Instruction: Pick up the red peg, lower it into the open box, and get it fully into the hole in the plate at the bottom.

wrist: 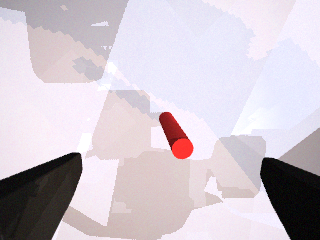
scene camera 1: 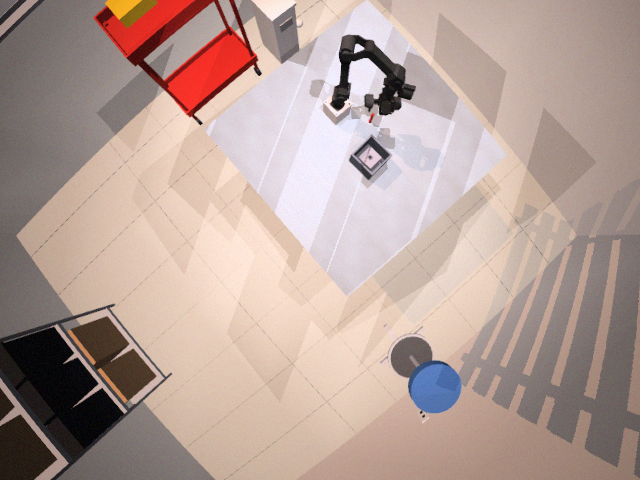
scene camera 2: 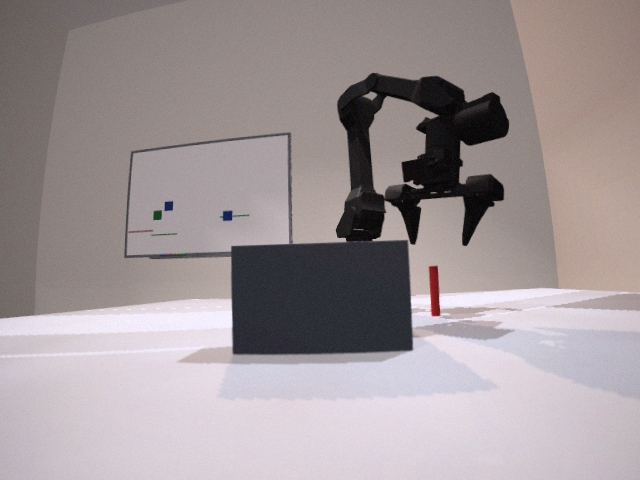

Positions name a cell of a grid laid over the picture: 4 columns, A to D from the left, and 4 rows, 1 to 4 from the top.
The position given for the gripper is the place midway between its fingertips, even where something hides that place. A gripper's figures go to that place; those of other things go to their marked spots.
Scene:
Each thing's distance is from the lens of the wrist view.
gripper (wrist: C3): 0.11 m
red peg (wrist: C3): 0.15 m

